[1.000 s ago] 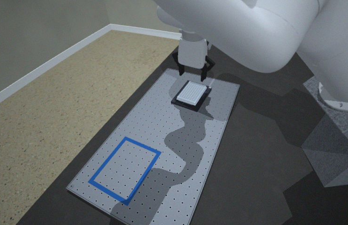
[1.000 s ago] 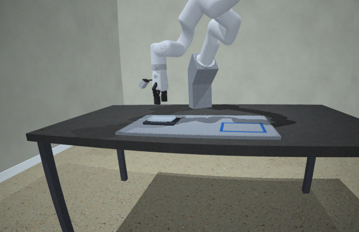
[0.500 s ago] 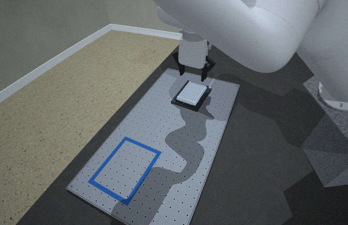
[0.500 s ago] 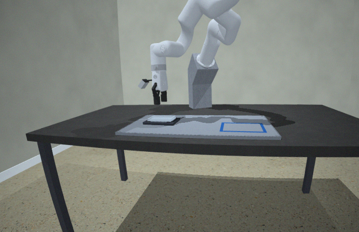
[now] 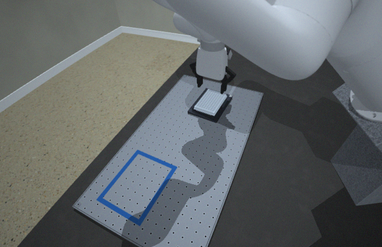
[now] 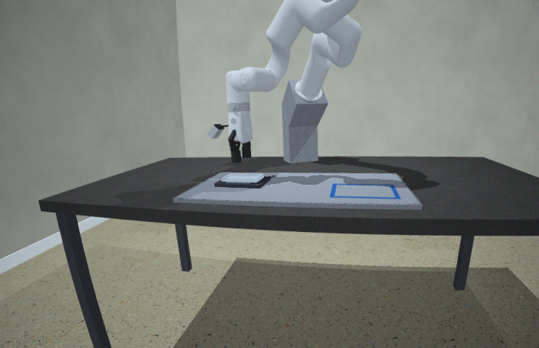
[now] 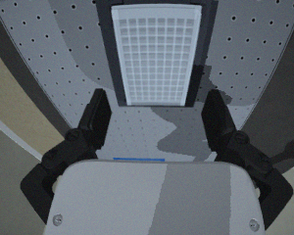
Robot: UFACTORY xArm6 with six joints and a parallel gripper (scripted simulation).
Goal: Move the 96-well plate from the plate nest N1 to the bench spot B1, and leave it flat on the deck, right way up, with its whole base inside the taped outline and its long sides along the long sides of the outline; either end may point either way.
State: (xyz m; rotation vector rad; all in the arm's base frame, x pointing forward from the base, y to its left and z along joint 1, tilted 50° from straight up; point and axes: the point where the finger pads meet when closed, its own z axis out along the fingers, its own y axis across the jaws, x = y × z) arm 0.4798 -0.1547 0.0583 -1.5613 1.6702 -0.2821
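Now: the white 96-well plate 70 mm below my hand. Also, from my hand: label (80 mm to the right, 80 mm below, 40 mm behind); then dark plate nest N1 (90 mm below).
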